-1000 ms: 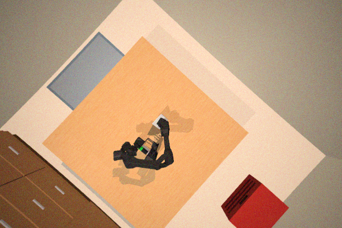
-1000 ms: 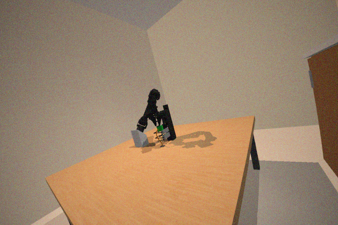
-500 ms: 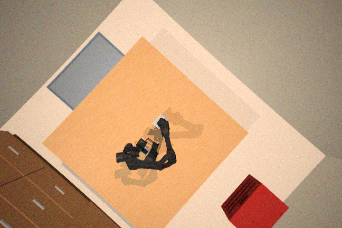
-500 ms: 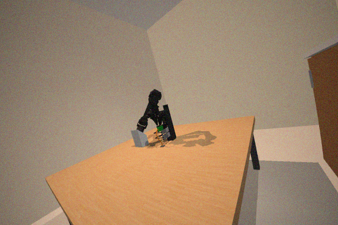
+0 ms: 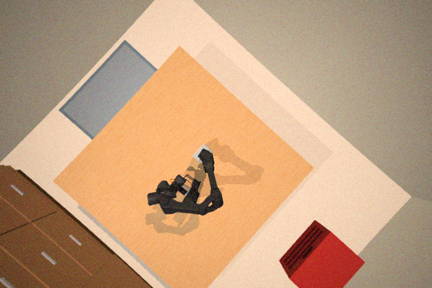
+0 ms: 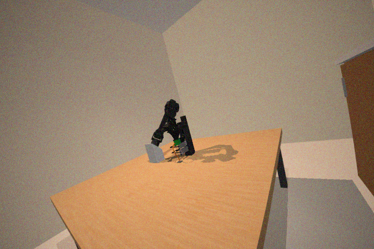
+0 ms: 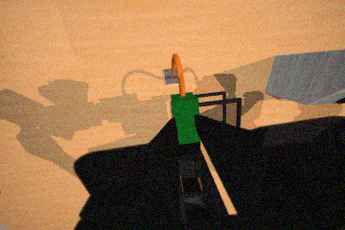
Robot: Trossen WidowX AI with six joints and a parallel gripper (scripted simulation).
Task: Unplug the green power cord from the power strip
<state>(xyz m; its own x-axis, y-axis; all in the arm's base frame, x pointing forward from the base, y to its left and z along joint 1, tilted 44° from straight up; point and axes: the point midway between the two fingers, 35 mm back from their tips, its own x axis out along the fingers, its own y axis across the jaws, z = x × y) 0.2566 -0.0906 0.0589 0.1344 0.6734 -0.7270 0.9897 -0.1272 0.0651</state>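
Right now my gripper tip is 2 cm to the right of the green plug and 1 cm above it.
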